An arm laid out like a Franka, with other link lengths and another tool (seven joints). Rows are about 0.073 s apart.
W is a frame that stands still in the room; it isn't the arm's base.
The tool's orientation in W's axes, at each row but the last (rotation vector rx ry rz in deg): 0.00 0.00 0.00; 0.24 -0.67 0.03; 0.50 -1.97 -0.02; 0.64 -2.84 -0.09
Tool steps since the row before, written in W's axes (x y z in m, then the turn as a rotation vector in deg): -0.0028 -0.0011 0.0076 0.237 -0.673 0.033; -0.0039 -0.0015 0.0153 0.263 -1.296 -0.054; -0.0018 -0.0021 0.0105 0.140 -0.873 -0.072; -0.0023 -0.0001 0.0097 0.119 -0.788 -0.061
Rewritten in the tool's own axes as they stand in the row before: -0.0028 -0.0011 0.0076 0.237 -0.673 0.033; -0.0037 -0.0014 0.0154 0.262 -1.296 -0.052; -0.0014 -0.0020 0.0106 0.138 -0.874 -0.069; -0.0018 0.0000 0.0098 0.117 -0.788 -0.058
